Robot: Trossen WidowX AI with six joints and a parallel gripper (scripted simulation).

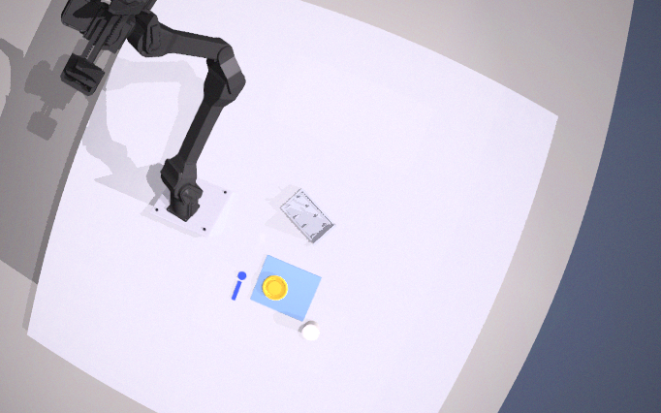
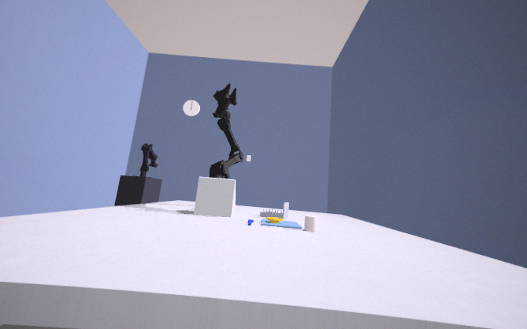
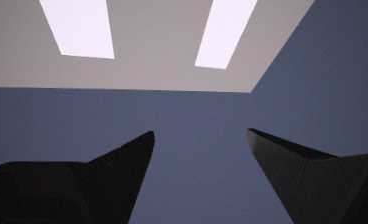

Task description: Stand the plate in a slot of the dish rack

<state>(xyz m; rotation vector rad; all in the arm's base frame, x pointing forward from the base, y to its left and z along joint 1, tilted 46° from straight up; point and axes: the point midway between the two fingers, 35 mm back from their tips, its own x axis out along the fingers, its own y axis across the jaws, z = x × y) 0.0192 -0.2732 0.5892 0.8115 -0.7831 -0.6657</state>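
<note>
Right now my gripper tip is 320 mm short of the yellow plate, 300 mm to the left of it and 750 mm above it. Also, from my gripper tip: blue spoon 230 mm ahead, 340 mm to the right, 760 mm below; grey dish rack 320 mm ahead, 100 mm to the right, 740 mm below; light blue mat 350 mm ahead, 300 mm to the right, 760 mm below.
</note>
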